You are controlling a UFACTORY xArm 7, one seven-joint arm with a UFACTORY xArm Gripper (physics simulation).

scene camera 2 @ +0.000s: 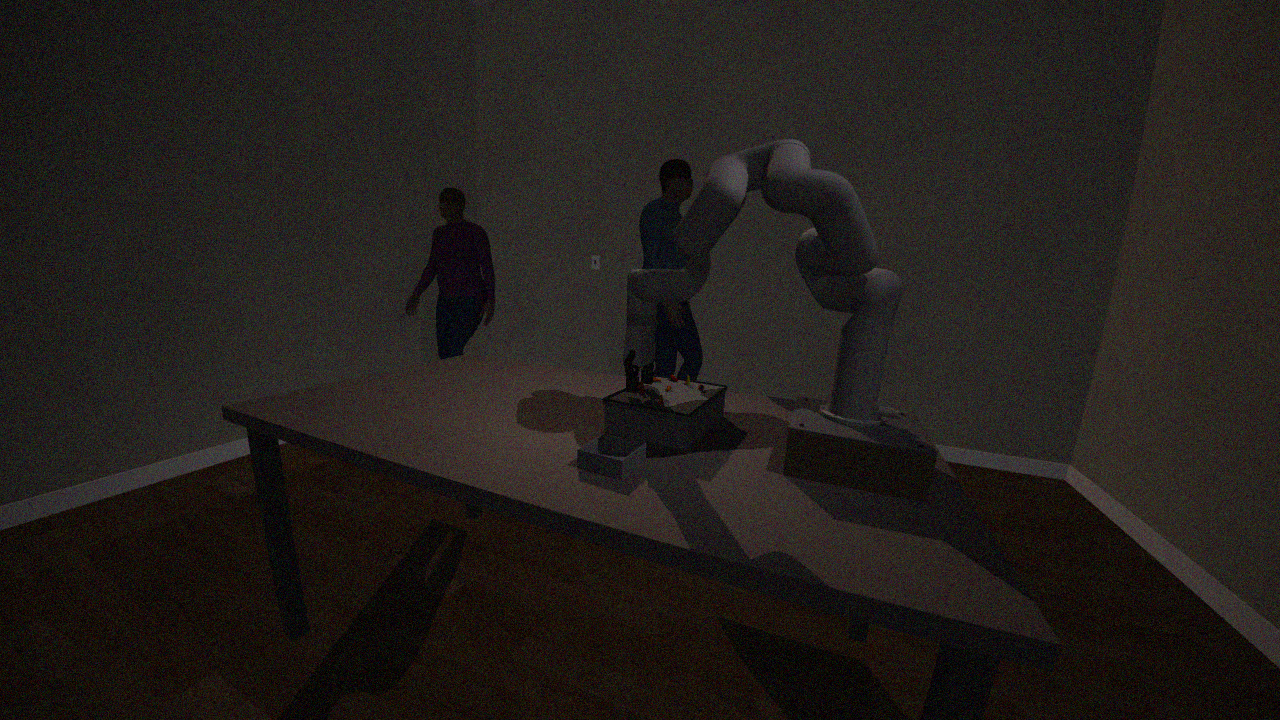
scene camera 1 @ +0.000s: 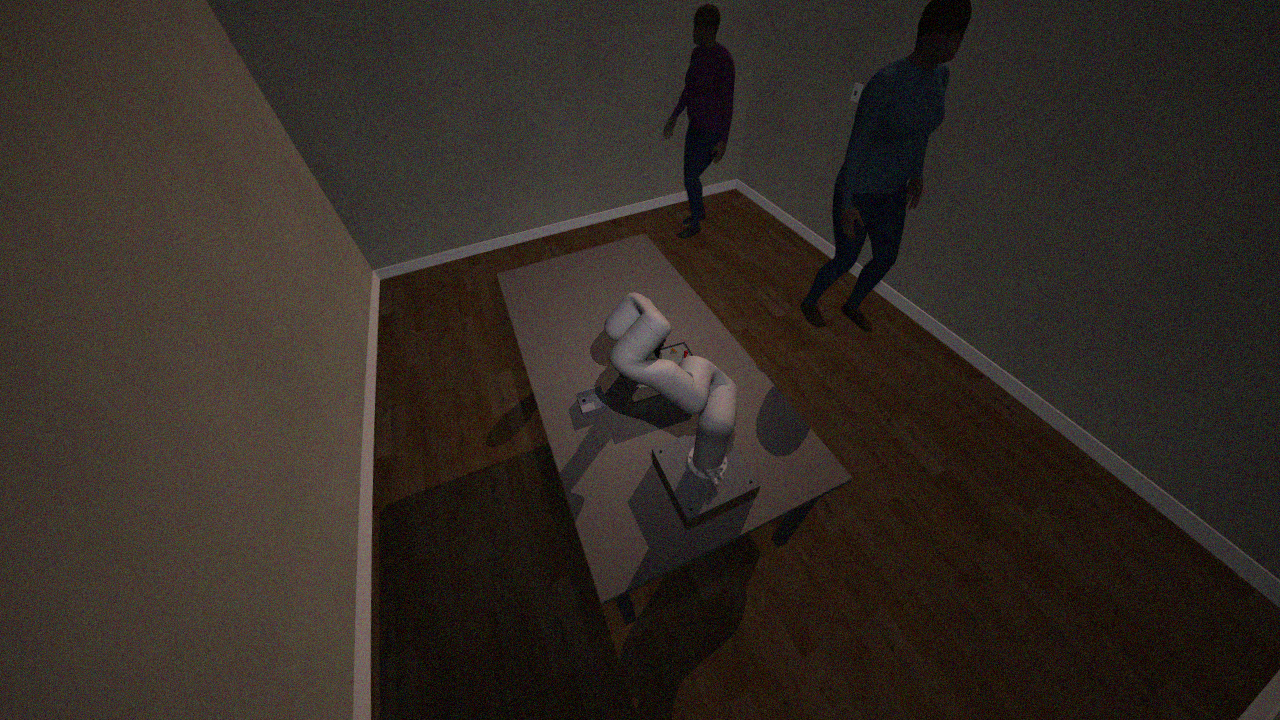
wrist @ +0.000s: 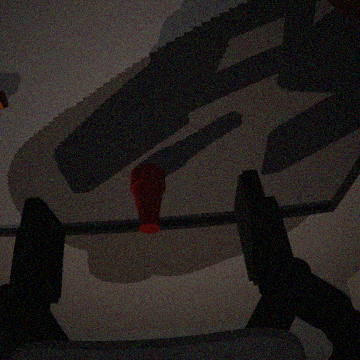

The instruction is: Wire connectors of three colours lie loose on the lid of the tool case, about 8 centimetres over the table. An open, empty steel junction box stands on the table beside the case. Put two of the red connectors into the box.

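Places are measured from the arm's base along level axes (x back, y left, z down), in millimetres.
Pixels of known places: gripper, fingertip midpoint: (scene camera 2: 639,387) (scene camera 1: 646,359) (wrist: 140,201); arm's base at its link origin: (scene camera 2: 849,417) (scene camera 1: 707,461).
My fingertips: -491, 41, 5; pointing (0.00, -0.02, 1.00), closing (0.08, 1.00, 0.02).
For each thing: its middle in the pictures, then the offset to it from my fingertips, as dx, dy, dz. "pt": a spot on its surface instead. Level surfaces: height alone.
- red connector at the middle of its body: (wrist: 147,198) +6, +4, -3
- tool case at the middle of its body: (wrist: 48,27) (scene camera 2: 667,407) (scene camera 1: 660,376) +63, -36, +50
- orange connector at a spot on its surface: (wrist: 3,102) pt +56, -43, +7
- steel junction box at the middle of its body: (scene camera 2: 612,454) (scene camera 1: 592,401) +75, +249, +74
- table at its surface level: dz +93
A red connector (wrist: 148,192) stands near the rim of the tool case (wrist: 195,220) (scene camera 2: 662,429). My gripper (wrist: 140,201) (scene camera 2: 639,380) is open and low at the case's left end in scene camera 2; in the wrist view the red connector shows between its two spread fingers, with a wide gap on each side. An orange connector (wrist: 3,102) is cut by the left edge of the wrist view. More small connectors lie on the lid, among them a red one (scene camera 1: 686,353). The steel junction box (scene camera 1: 588,402) (scene camera 2: 610,461) stands beside the case. The arm hides my gripper in scene camera 1.
The arm stands on a base block (scene camera 1: 716,514) (scene camera 2: 859,461) at one end of the table (scene camera 1: 572,304) (scene camera 2: 429,420). Two people (scene camera 1: 709,89) (scene camera 1: 895,125) are in the room beyond the table. Dark shadows of the arm and gripper cross the lid.
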